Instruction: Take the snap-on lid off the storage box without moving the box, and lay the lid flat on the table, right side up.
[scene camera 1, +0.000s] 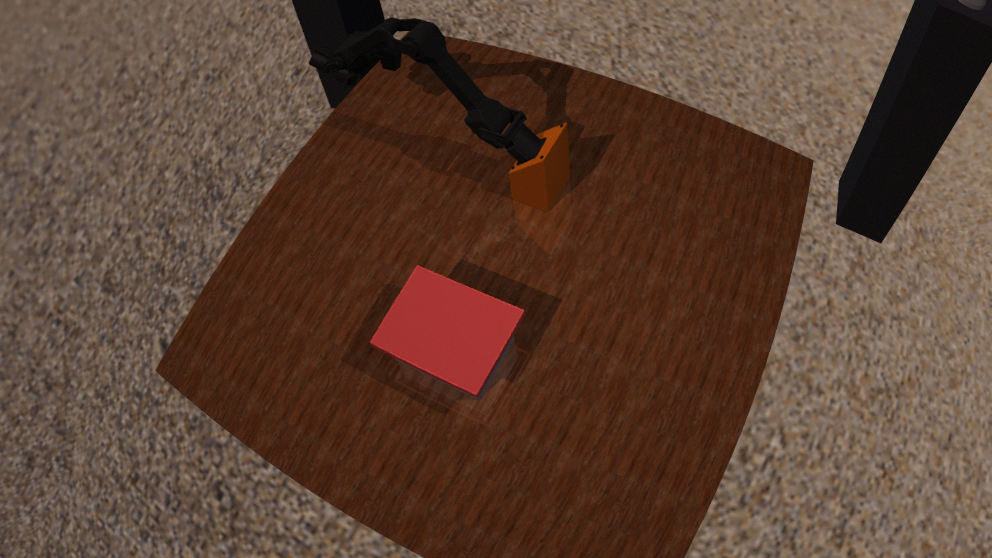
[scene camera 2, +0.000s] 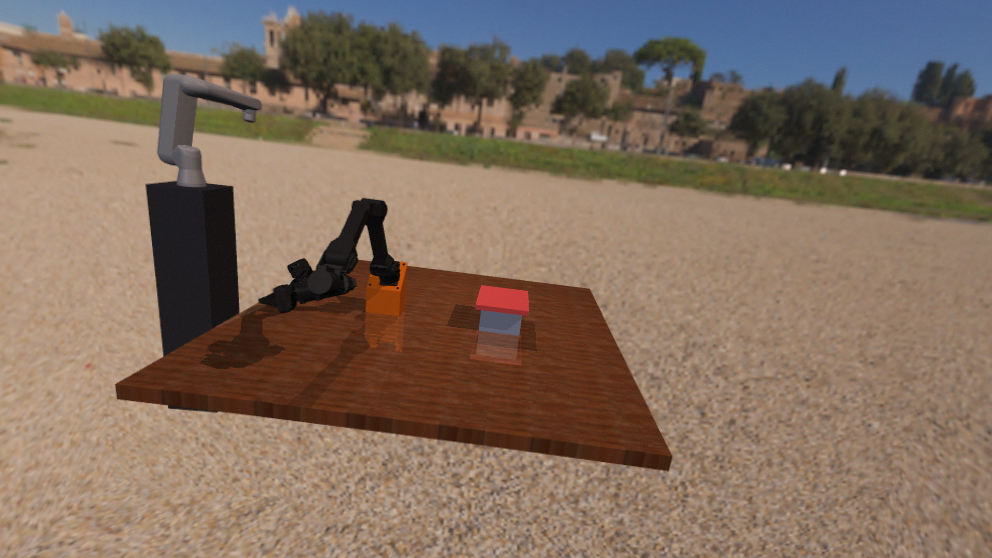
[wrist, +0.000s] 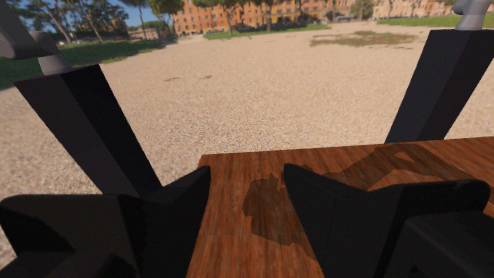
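I can see my gripper in scene camera 2 (263, 298), and it is visible in scene camera 1 and the wrist view as well. On my gripper, (scene camera 1: 383, 48) and (wrist: 421, 222) are the same spot. There is also a red lid, which I see in scene camera 1 and scene camera 2, while in the wrist view it is out of frame. For the lid, too, the same spot is at (scene camera 2: 505, 296) and at (scene camera 1: 451, 332).
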